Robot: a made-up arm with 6 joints. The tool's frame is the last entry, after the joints.
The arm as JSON. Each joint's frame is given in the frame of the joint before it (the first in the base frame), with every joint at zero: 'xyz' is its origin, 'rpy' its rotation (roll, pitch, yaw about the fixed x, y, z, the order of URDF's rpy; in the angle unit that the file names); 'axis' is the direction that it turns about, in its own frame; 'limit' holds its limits. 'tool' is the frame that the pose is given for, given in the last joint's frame.
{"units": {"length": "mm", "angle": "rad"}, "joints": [
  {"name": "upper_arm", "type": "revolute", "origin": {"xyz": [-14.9, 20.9, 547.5], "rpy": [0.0, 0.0, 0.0]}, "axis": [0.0, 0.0, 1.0], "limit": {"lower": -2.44, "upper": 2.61}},
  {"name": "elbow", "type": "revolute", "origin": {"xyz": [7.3, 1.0, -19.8], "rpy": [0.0, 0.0, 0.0]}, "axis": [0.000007, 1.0, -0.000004], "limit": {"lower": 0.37, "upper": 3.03}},
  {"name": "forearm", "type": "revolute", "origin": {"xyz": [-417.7, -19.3, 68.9], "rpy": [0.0, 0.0, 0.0]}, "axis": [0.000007, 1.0, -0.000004], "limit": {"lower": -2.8, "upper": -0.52}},
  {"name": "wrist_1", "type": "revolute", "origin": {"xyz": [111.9, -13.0, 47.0], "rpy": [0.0, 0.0, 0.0]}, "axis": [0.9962, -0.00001, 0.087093], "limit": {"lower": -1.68, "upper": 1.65}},
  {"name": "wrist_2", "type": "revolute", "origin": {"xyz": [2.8, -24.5, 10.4], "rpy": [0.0, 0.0, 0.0]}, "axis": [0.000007, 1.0, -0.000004], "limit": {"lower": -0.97, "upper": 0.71}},
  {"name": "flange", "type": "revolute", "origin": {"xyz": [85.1, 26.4, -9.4], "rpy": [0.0, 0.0, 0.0]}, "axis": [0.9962, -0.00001, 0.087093], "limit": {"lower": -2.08, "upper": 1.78}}
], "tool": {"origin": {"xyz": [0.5, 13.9, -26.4], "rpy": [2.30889, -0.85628, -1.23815]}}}
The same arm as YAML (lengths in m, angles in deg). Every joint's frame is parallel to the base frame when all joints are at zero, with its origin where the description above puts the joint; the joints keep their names.
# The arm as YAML. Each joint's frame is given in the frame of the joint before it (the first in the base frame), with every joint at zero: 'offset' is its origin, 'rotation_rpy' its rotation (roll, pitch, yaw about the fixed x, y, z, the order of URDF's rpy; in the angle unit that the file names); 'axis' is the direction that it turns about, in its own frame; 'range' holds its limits. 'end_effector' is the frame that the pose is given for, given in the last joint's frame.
length_unit: m
angle_unit: deg
chain:
  - id: upper_arm
    offset: [-0.0149, 0.0209, 0.5475]
    rotation_rpy: [0.0, 0.0, 0.0]
    axis: [0.0, 0.0, 1.0]
    range: [-139.8, 149.54]
  - id: elbow
    offset: [0.0073, 0.001, -0.0198]
    rotation_rpy: [0.0, 0.0, 0.0]
    axis: [0.0, 1.0, 0.0]
    range: [21.2, 173.61]
  - id: forearm
    offset: [-0.4177, -0.0193, 0.0689]
    rotation_rpy: [0.0, 0.0, 0.0]
    axis: [0.0, 1.0, 0.0]
    range: [-160.43, -29.79]
  - id: wrist_1
    offset: [0.1119, -0.013, 0.047]
    rotation_rpy: [0.0, 0.0, 0.0]
    axis: [0.9962, 0.0, 0.0871]
    range: [-96.26, 94.54]
  - id: wrist_2
    offset: [0.0028, -0.0245, 0.0104]
    rotation_rpy: [0.0, 0.0, 0.0]
    axis: [0.0, 1.0, 0.0]
    range: [-55.58, 40.68]
  - id: flange
    offset: [0.0851, 0.0264, -0.0094]
    rotation_rpy: [0.0, 0.0, 0.0]
    axis: [0.9962, 0.0, 0.0871]
    range: [-119.18, 101.99]
end_effector:
  offset: [0.0005, 0.0139, -0.0264]
  rotation_rpy: [132.29, -49.06, -70.94]

